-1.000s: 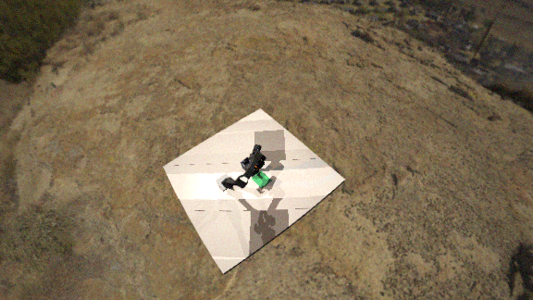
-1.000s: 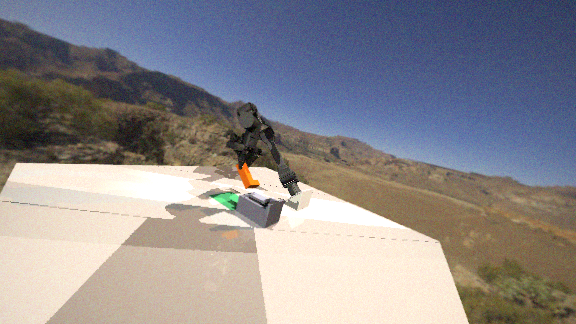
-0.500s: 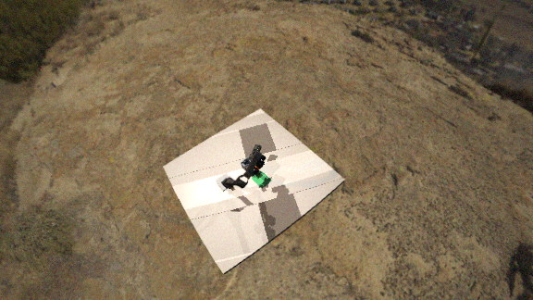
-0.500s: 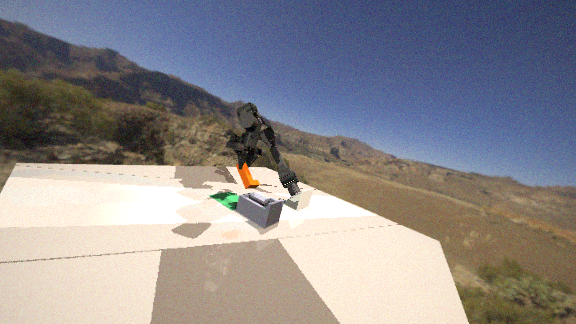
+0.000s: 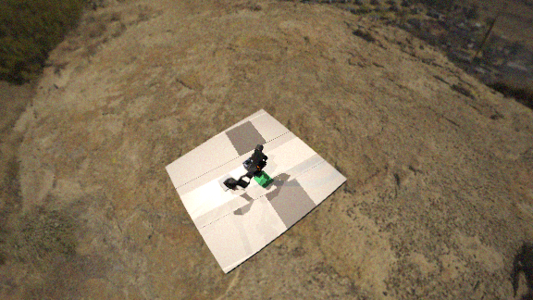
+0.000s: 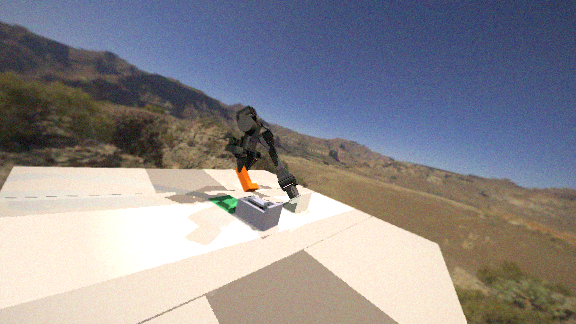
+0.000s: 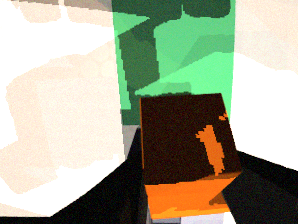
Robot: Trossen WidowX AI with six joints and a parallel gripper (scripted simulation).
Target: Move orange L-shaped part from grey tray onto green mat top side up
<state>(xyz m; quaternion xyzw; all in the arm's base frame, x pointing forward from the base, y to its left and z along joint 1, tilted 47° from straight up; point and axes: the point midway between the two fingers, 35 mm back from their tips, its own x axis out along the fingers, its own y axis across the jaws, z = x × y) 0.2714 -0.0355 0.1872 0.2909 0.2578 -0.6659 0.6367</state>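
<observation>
Right now my gripper tip is 10 mm past the orange L-shaped part, 30 mm to the right of it and 30 mm above it. Round my gripper tip: green mat: 30 mm to the right, 160 mm below.
</observation>
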